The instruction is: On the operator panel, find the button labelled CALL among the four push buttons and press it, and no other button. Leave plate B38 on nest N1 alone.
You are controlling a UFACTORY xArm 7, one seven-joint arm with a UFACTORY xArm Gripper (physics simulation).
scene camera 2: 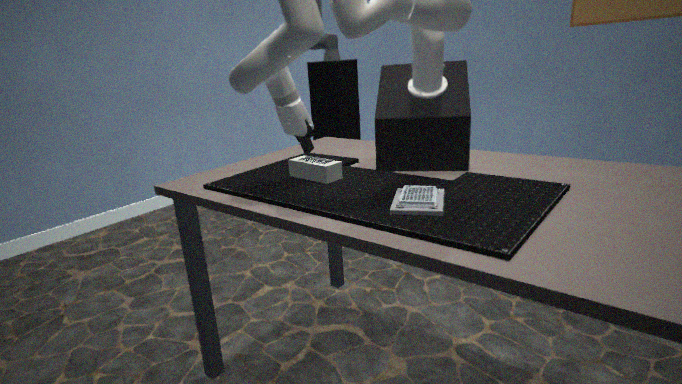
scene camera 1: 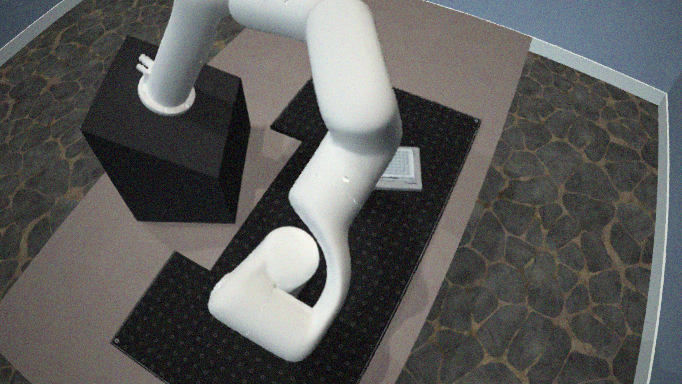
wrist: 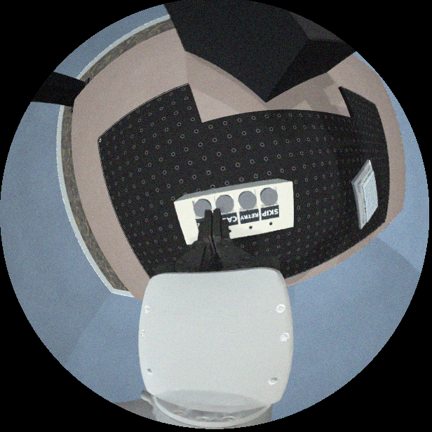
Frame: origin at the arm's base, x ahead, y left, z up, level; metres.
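Where they show: gripper, fingertip midpoint: (scene camera 2: 309, 150); arm's base, origin of the base link: (scene camera 2: 427, 86) (scene camera 1: 166, 92).
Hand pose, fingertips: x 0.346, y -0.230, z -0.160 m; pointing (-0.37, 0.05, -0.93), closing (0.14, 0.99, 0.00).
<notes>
Each offset is from my fingertips to the centre of the thing. "pt": to the spot under its first point. Level surfaces: height alone.
The white operator panel @(dx +0.013, dy +0.027, dz -0.051 m) (scene camera 2: 309, 171) (wrist: 286, 215) stands on the black perforated board. In the wrist view its four round grey buttons form a row. The CALL button (wrist: 224, 202) is second from the left, its label partly covered by a finger. RETRY (wrist: 247, 200) and SKIP (wrist: 269, 196) are to its right; the leftmost button (wrist: 202, 207) has its label mostly hidden. My gripper (scene camera 2: 308, 151) (wrist: 214, 218) is shut and empty, its tips over the panel at the CALL button's lower left edge; contact cannot be told. Plate B38 @(dx +0.080, dy +0.416, dz -0.060 m) (scene camera 1: 403, 162) (scene camera 2: 419, 194) (wrist: 370, 195) sits on its nest @(pt dx +0.157, dy +0.389, dz -0.067 m) (scene camera 1: 412, 186) (scene camera 2: 417, 212).
The arm hides the panel and gripper in scene camera 1. The black board @(dz -0.078 m) (scene camera 1: 380, 260) (scene camera 2: 480, 215) (wrist: 165, 145) lies on the table @(dz -0.092 m) (scene camera 1: 460, 45) (scene camera 2: 610, 225). The black pedestal (scene camera 1: 175, 185) (scene camera 2: 422, 142) (wrist: 240, 45) stands behind the board. The nest and plate are well to the panel's right in the wrist view.
</notes>
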